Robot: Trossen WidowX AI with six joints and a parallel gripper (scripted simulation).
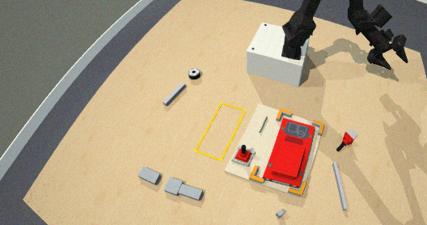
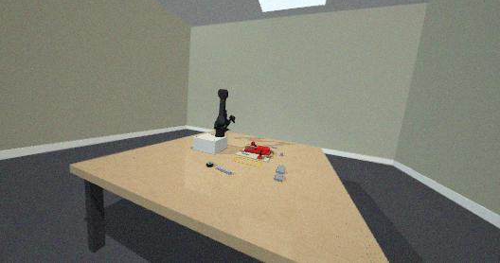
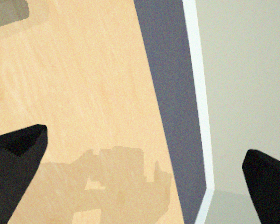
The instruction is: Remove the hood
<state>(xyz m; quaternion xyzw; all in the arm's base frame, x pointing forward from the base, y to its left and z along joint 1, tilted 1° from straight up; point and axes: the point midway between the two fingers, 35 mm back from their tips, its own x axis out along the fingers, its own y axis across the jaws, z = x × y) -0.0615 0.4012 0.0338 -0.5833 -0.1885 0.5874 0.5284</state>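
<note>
Now: gripper tip 41 cm short of the red hood, 38 cm to the left of it and 8 cm above it. Also, from my gripper tip: black wheel 15 cm ahead, 75 cm to the right, 11 cm below.
</note>
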